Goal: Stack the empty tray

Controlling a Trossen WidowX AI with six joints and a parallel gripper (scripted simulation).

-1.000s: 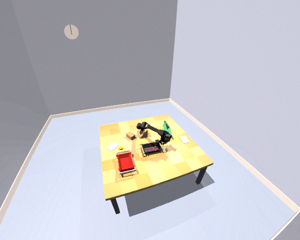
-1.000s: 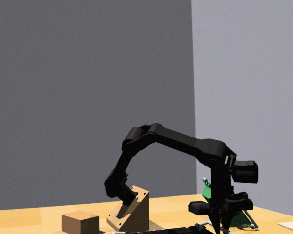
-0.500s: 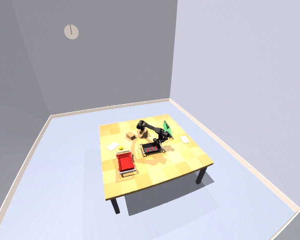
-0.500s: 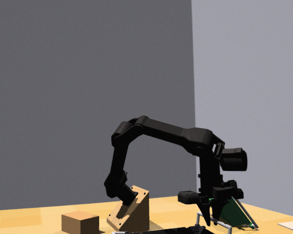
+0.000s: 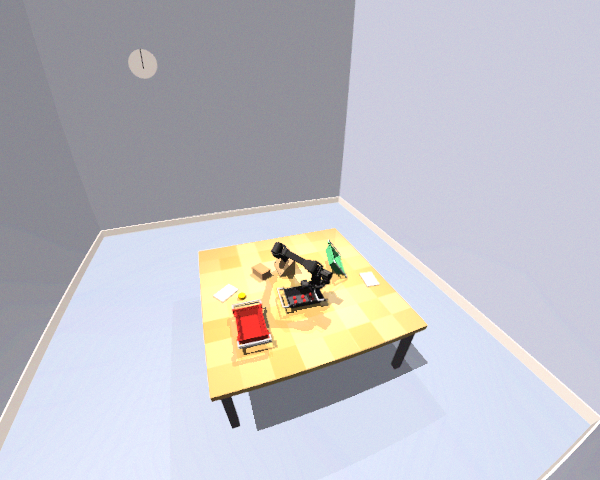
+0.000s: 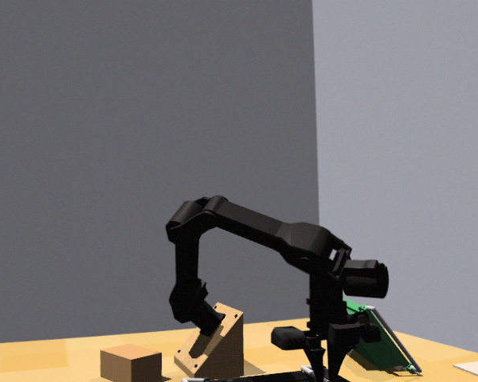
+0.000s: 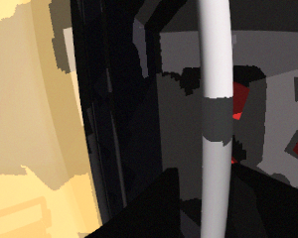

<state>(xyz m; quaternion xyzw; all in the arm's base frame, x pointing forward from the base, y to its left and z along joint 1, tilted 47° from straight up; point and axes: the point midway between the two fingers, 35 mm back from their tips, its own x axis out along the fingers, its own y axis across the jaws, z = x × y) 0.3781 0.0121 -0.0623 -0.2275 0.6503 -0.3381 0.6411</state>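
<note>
Right now my gripper tip is 32 cm to the right of the green tray, 24 cm past it and 2 cm below it. Also, from my gripper tip: brown block (37 cm behind, 25 cm to the right, 2 cm below); small yellow disc (45 cm to the right, 19 cm behind, 5 cm below).
</note>
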